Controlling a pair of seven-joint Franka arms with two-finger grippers.
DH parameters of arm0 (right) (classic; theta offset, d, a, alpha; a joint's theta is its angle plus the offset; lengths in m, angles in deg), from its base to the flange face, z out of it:
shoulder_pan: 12.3 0.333 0 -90
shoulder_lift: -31.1 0 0 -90
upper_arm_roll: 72.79 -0.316 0.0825 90
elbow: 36.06 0 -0.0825 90
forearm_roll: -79.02 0.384 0 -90
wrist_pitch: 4.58 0 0.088 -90
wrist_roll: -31.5 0.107 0 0
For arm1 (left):
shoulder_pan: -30.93 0.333 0 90
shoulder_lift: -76.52 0 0 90
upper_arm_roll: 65.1 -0.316 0.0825 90
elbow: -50.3 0 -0.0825 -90
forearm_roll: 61.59 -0.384 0 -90
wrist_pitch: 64.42 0 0.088 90
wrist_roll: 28.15 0.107 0 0
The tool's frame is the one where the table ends.
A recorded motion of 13 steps. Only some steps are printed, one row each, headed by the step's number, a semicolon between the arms.
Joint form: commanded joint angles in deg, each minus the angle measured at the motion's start. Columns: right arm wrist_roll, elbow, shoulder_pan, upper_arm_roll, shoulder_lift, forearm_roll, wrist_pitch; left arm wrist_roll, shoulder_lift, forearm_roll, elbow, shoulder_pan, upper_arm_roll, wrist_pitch.
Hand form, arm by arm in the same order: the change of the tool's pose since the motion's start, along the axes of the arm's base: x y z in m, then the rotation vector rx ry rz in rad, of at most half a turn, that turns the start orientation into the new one. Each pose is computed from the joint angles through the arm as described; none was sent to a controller.
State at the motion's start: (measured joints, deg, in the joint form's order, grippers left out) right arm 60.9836 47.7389 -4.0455 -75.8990 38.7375 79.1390 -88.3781; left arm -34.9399 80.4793 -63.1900 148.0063 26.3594 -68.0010 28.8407
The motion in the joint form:
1: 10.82 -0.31 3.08 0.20 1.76 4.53 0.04; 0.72 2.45 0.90 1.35 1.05 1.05 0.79
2: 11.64 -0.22 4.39 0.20 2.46 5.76 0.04; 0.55 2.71 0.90 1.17 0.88 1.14 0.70
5: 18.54 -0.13 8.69 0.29 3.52 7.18 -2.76; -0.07 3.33 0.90 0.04 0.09 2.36 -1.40
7: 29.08 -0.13 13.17 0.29 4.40 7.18 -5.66; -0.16 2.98 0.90 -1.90 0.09 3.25 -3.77
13: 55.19 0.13 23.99 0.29 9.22 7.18 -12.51; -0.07 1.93 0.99 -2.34 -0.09 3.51 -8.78
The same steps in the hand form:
1: -0.0009 0.0391 -0.0151 0.0433 0.0459 -0.1393; -0.0115 -0.0012 0.0127 -0.0167 -0.0323 -0.0119
2: -0.0025 0.0551 -0.0228 0.0568 0.0668 -0.1318; -0.0129 -0.0036 0.0164 -0.0169 -0.0385 -0.0135
5: -0.0076 0.1019 -0.0309 0.0690 0.0549 -0.1835; -0.0202 -0.0220 0.0281 -0.0150 -0.0324 -0.0372
7: -0.0173 0.1485 -0.0365 0.0560 0.0321 -0.2927; -0.0226 -0.0304 0.0373 -0.0125 -0.0188 -0.0505
13: -0.0504 0.2632 -0.0822 0.0077 0.0264 -0.5704; -0.0269 -0.0341 0.0241 -0.0077 0.0792 -0.0581

